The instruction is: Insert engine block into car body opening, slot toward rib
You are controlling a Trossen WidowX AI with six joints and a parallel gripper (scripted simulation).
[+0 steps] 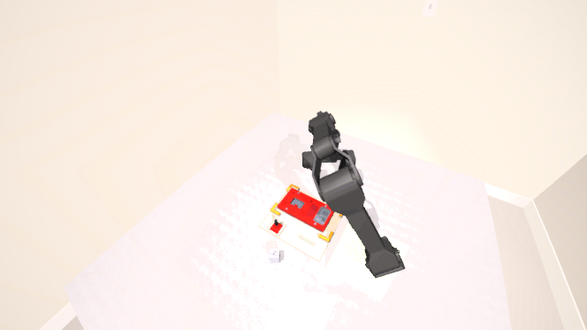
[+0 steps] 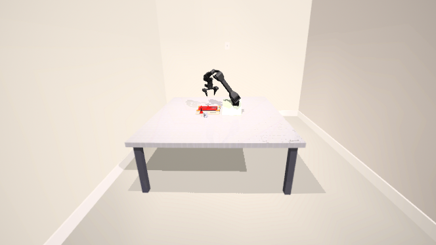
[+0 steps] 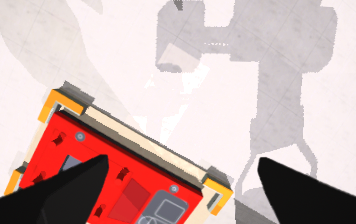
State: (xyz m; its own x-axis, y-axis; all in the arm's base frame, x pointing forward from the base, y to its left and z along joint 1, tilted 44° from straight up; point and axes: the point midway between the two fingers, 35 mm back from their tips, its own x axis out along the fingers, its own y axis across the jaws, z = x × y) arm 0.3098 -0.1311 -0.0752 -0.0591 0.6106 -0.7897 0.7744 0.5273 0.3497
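Right now my gripper tip is 2 cm past the engine block, 34 cm to the right of it and 10 cm above it. Round my gripper tip: base plate: 14 cm to the left, 12 cm below; black peg: 4 cm ahead, 25 cm to the left, 9 cm below.
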